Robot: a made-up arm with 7 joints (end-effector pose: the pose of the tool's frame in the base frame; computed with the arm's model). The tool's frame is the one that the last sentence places.
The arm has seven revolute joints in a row. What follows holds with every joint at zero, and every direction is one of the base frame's. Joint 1 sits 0.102 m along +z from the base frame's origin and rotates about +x. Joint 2 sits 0.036 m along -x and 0.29 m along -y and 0.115 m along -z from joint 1 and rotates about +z. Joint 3 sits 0.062 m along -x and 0.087 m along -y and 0.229 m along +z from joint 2 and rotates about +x. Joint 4 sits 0.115 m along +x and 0.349 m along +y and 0.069 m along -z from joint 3 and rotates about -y. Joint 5 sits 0.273 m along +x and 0.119 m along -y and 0.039 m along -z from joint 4 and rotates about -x. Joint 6 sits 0.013 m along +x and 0.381 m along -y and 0.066 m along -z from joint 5 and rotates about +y. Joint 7 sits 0.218 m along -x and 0.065 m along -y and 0.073 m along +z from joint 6 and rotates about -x. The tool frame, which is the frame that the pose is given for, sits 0.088 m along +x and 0.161 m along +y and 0.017 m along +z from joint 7; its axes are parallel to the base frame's.
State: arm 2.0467 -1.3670 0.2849 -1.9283 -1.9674 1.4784 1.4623
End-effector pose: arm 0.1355 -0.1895 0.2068 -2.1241 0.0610 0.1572
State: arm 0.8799 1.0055 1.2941 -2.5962 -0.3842 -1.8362 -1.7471
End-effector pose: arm 0.1425 -0.5072 -0.4148 -2.0924 -2.1441 -0.5885
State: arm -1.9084 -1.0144 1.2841 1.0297 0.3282 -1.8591 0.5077
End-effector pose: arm -0.0765 0.2712 0.7438 0.1693 2.2141 -0.0567
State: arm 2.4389 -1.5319 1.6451 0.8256 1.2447 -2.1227 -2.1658
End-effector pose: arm -0.4447 0.2288 0.0677 1.2604 -0.7824 -1.3789
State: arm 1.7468 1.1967 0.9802 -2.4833 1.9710 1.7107 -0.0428
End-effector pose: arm -0.5739 -0.1278 -0.1513 -1.5775 -1.2297 0.3420
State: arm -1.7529 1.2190 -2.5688 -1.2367 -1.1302 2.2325 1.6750
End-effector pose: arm 0.1770 0.6434 0.6082 2.1038 -1.5142 1.0856
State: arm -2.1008 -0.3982 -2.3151 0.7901 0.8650 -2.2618 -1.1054
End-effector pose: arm 0.1682 0.2954 0.1529 0.3491 -2.8106 -0.1170
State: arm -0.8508 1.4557 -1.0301 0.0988 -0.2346 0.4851 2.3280
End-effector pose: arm 0.4540 0.0818 0.3417 1.7788 1.1518 -0.8248
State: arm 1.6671 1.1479 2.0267 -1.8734 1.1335 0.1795 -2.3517
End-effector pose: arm -0.0414 -0.4127 0.3306 0.1648 -1.3309 -2.5753
